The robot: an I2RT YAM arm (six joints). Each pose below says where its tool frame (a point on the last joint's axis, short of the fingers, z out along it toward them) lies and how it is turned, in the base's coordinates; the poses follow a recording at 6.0 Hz.
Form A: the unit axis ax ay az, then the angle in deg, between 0 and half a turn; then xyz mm.
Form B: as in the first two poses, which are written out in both.
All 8 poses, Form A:
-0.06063 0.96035 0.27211 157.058 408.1 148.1 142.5
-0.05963 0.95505 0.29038 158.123 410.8 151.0 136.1
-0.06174 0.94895 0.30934 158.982 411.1 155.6 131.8
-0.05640 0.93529 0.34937 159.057 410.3 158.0 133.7
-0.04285 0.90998 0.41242 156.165 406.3 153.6 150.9
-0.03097 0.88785 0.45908 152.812 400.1 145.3 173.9
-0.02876 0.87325 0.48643 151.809 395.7 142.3 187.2
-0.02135 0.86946 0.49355 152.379 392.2 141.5 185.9
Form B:
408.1 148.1 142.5 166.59 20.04 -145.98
410.8 151.0 136.1 166.69 18.81 -143.96
411.1 155.6 131.8 166.39 17.66 -141.77
410.3 158.0 133.7 166.26 17.23 -136.94
406.3 153.6 150.9 165.17 19.51 -128.67
400.1 145.3 173.9 163.57 22.26 -122.06
395.7 142.3 187.2 162.52 22.72 -118.22
392.2 141.5 185.9 163.40 22.53 -117.51

